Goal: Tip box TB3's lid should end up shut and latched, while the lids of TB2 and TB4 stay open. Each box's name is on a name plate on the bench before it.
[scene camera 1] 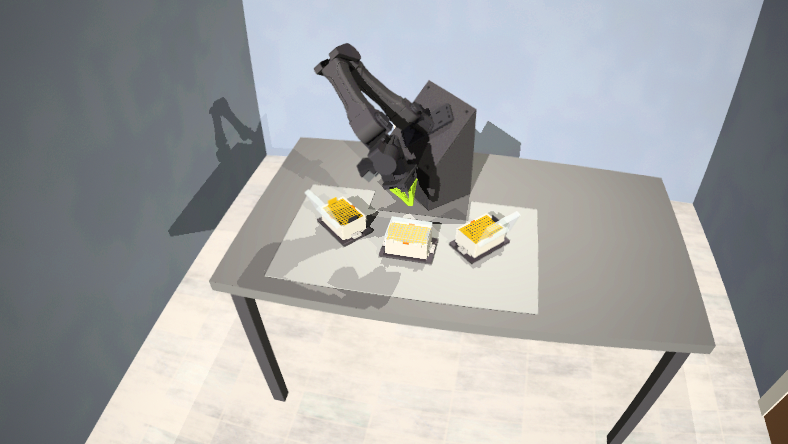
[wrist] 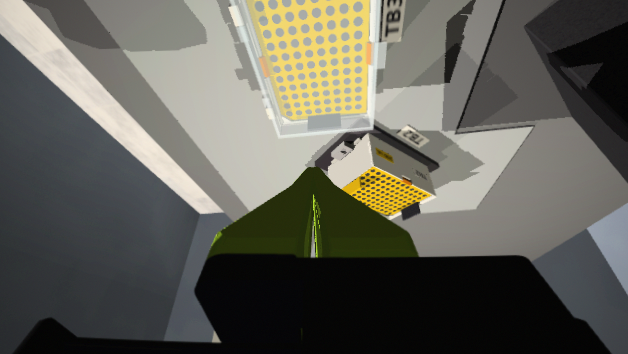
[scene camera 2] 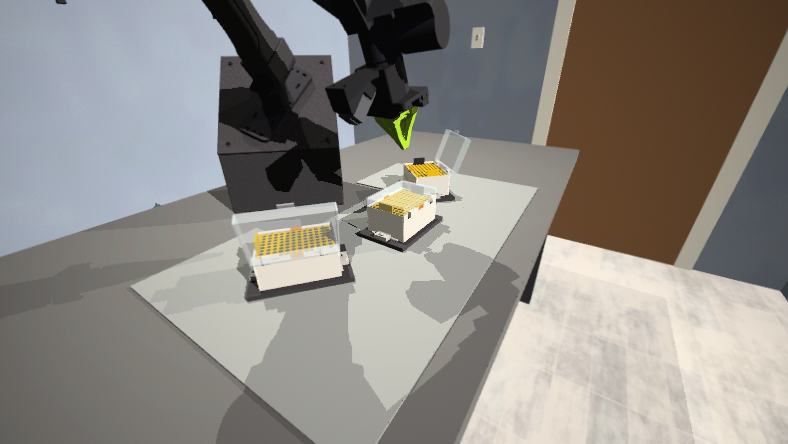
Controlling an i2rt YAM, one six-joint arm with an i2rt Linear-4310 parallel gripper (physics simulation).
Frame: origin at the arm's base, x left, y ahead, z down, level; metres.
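Seen in the pictures: gripper, fingertip midpoint: point(scene camera 1: 410, 205) point(wrist: 313, 177) point(scene camera 2: 405, 148); arm's base, link origin: point(scene camera 1: 427, 126) point(scene camera 2: 277, 103).
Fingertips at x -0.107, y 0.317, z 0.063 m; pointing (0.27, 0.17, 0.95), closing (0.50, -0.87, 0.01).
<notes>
Offsets run from my fingertips to a thing's top centre. "pt": to the spot under its first point. Level surfaces: height alone.
TB3 {dx +0.000, dy -0.015, dz +0.086 m} point(scene camera 1: 406, 248) point(scene camera 2: 401, 225) point(wrist: 320, 60) is the middle white box with a yellow rack. Its clear lid lies down over the rack; I cannot tell if it is latched. TB2 point(scene camera 1: 481, 242) point(scene camera 2: 433, 185) point(wrist: 398, 167) stands to its right in the first scene view, its clear lid {pt dx +0.279, dy +0.072, dz +0.031 m} point(scene camera 1: 513, 220) point(scene camera 2: 454, 152) tilted up and open. The left box, TB4 {dx -0.178, dy -0.139, dz +0.097 m} point(scene camera 1: 345, 227) point(scene camera 2: 297, 271), has its lid {pt dx -0.268, dy -0.104, dz +0.020 m} point(scene camera 1: 313, 198) point(scene camera 2: 283, 214) open too. My gripper point(scene camera 1: 410, 204) point(scene camera 2: 405, 148) point(wrist: 313, 177) is shut and empty, raised above the bench on TB3's base side.
The robot's dark base block point(scene camera 1: 452, 159) point(scene camera 2: 286, 182) stands behind the boxes. All three boxes stand on dark trays on a pale mat {dz +0.163 m} point(scene camera 1: 474, 292) point(scene camera 2: 220, 314). Name plates for TB3 {pt dx +0.025, dy -0.064, dz +0.161 m} point(wrist: 393, 22) and TB2 {pt dx +0.174, dy -0.048, dz +0.161 m} point(wrist: 412, 135) lie on the base side of their boxes.
</notes>
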